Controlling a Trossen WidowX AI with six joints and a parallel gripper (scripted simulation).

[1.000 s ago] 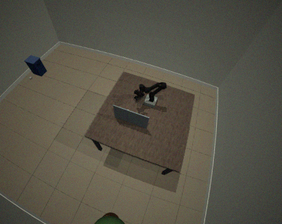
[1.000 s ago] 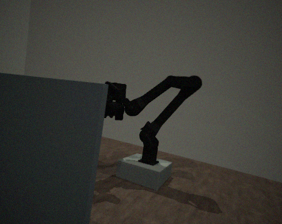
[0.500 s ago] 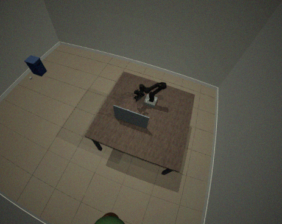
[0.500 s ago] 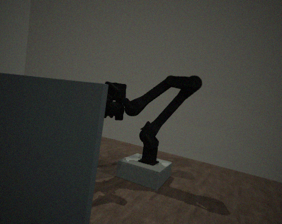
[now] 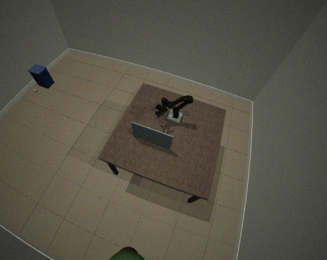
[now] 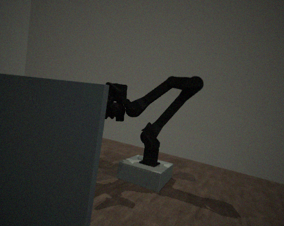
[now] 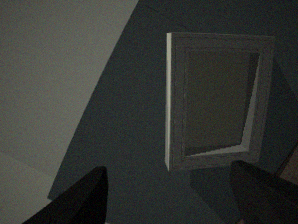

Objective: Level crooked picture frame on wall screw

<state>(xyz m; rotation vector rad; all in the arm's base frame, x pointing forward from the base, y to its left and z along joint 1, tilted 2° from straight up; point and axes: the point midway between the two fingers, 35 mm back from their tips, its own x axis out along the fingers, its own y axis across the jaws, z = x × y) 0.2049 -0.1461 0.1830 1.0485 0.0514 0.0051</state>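
Now: gripper tip 190 mm short of the grey picture frame, 90 mm above it and 10 mm to the left of it. The rest, counted from my gripper tip: blue-grey wall panel 200 mm ahead, 100 mm below.
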